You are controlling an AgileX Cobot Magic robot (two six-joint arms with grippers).
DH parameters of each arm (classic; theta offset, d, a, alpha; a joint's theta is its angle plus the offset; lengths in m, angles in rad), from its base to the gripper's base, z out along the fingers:
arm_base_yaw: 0 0.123 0 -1.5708
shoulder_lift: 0.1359 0 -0.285 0
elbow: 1.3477 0 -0.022 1.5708
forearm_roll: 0 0.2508 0 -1.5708
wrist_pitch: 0 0 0.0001 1.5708
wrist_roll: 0 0.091 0 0
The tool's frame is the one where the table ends.
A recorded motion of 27 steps. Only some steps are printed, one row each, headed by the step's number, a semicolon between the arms.
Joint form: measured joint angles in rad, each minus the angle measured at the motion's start. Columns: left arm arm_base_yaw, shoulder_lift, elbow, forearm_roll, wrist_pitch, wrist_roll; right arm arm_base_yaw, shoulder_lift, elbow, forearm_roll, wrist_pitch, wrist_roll.
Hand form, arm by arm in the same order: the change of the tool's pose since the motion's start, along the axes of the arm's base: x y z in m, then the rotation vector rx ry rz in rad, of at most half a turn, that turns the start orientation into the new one. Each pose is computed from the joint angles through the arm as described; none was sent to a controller.
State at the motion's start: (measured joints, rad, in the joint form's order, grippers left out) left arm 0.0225 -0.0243 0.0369 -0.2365 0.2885 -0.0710; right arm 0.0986 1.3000 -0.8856 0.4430 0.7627 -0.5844
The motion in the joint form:
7: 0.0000 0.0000 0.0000 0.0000 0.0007 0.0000; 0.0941 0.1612 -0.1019 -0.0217 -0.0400 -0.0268
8: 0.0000 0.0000 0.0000 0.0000 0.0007 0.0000; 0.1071 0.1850 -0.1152 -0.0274 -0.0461 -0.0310
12: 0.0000 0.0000 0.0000 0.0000 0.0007 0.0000; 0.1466 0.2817 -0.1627 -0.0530 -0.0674 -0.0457
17: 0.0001 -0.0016 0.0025 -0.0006 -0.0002 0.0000; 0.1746 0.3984 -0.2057 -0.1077 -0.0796 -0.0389
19: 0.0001 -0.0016 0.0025 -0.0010 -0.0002 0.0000; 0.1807 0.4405 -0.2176 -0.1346 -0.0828 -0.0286
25: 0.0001 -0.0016 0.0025 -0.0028 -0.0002 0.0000; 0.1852 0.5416 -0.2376 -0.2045 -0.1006 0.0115
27: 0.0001 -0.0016 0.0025 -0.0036 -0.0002 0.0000; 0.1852 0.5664 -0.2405 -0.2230 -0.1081 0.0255
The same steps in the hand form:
7: 0.0000 0.0000 -0.0001 0.0000 0.0007 -0.0002; 0.0341 0.0283 -0.0136 -0.0408 0.0096 0.1083
8: 0.0000 0.0000 -0.0001 0.0000 0.0007 -0.0002; 0.0386 0.0327 -0.0167 -0.0495 0.0118 0.1247
12: 0.0000 0.0000 -0.0001 0.0000 0.0007 -0.0002; 0.0559 0.0470 -0.0329 -0.0870 0.0306 0.1799
17: 0.0000 0.0000 -0.0007 -0.0006 0.0007 0.0001; 0.0731 0.0577 -0.0602 -0.1456 0.0837 0.2246
19: 0.0000 0.0000 -0.0007 -0.0010 0.0007 0.0001; 0.0784 0.0597 -0.0717 -0.1705 0.1086 0.2348
25: 0.0000 -0.0001 -0.0007 -0.0028 0.0006 -0.0001; 0.0898 0.0603 -0.1024 -0.2297 0.1705 0.2380
27: 0.0000 -0.0001 -0.0007 -0.0036 0.0006 -0.0001; 0.0922 0.0599 -0.1105 -0.2439 0.1853 0.2346

